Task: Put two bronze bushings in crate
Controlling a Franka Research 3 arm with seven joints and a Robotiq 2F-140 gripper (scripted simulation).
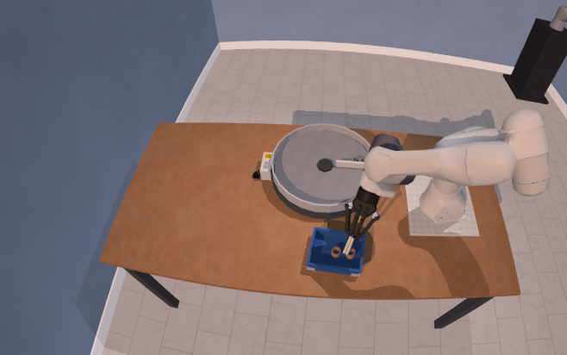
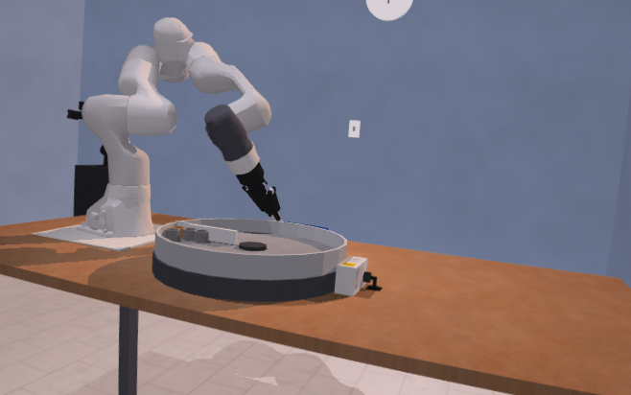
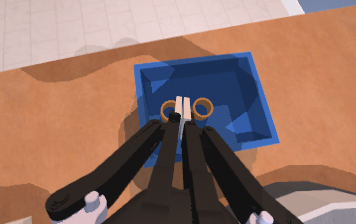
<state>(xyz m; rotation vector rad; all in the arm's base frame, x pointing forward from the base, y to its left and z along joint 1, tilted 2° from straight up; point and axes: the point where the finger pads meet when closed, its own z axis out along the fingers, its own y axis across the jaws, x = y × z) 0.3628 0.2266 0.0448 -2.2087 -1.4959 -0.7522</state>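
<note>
Now: the blue crate 4 cm ahead of my hand, 1 cm to the left of it and 4 cm below it. From my hand the other things lie so: grey turning table: 11 cm ahead, 35 cm to the right, 1 cm below.
</note>
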